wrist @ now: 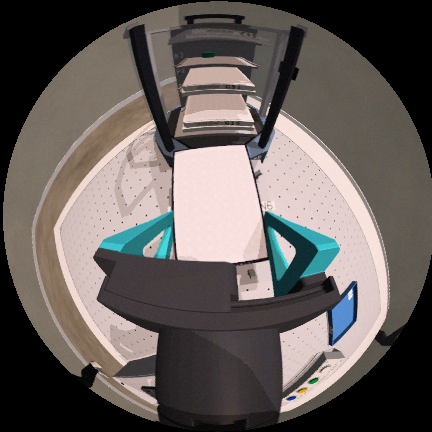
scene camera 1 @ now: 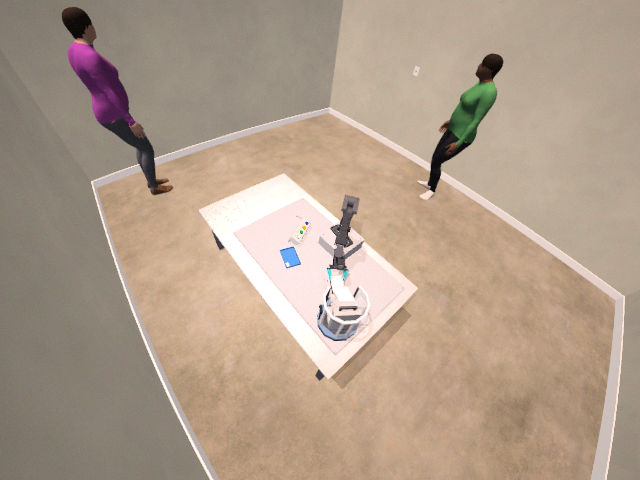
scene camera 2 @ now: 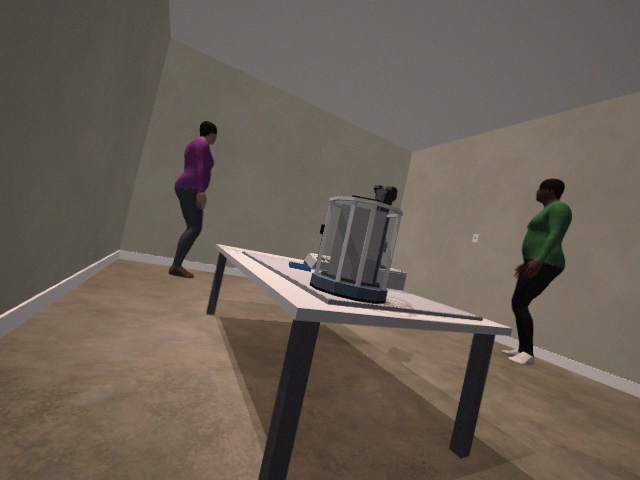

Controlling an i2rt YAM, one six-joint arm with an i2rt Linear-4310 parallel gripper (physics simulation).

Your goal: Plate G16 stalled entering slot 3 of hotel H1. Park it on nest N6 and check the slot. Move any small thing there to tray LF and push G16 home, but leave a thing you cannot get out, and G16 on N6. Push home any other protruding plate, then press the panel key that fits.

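Places are measured from the arm's base along level axes (x ahead, y left, z up), in centimetres.
Where they show: gripper, fingertip midpoint: [wrist: 218,216] [scene camera 1: 336,281].
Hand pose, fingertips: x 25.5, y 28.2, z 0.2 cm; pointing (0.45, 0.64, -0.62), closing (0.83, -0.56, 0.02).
Note:
After its pixels a point has its place.
My gripper [wrist: 218,216] @[x 25.5, y 28.2, z 0.2 cm] [scene camera 1: 337,274] @[x 25.5, y 28.2, z 0.2 cm] is shut on plate G16 [wrist: 215,195] @[x 26.2, y 29.8, z 0.7 cm] [scene camera 1: 340,287] @[x 26.3, y 33.1, z 0.7 cm], a pale plate with teal fingers at its two long sides. The plate lies level in front of hotel H1 [scene camera 2: 364,232] @[x 41.3, y 57.7, z 10.3 cm], beside the N6 label [wrist: 266,205] @[x 31.7, y 26.8, z -3.3 cm]; it covers the nest, and its height over it is unclear. In the wrist view a small green thing [wrist: 208,54] @[x 37.0, y 48.7, z 10.1 cm] sits in the hotel above two pale plates, whose labels look like G51 [wrist: 217,77] @[x 34.3, y 41.8, z 6.8 cm] and G15 [wrist: 215,109] @[x 32.4, y 39.4, z 2.7 cm]. A blue tray [wrist: 344,316] @[x 38.8, y -8.9, z -9.0 cm] [scene camera 1: 290,256] @[x 37.7, y -8.2, z -9.1 cm] lies on the mat. The key panel [scene camera 1: 299,232] @[x 23.1, y -18.9, z -2.2 cm] has green [wrist: 313,381], orange [wrist: 302,390] and blue [wrist: 291,398] keys.
A cage of pale posts [scene camera 2: 347,242] @[x 44.9, y 55.7, z 6.5 cm] with a blue base [scene camera 2: 347,289] @[x 42.8, y 57.8, z -6.7 cm] surrounds the hotel; dark posts [wrist: 151,85] @[x 26.4, y 43.5, z 7.8 cm] [wrist: 284,90] @[x 39.7, y 35.4, z 7.1 cm] flank its opening. A grey block [scene camera 1: 354,249] @[x -3.5, y 12.5, z -4.4 cm] is near the arm's base. Two people, in purple [scene camera 1: 98,77] and green [scene camera 1: 473,111], stand away from the table.

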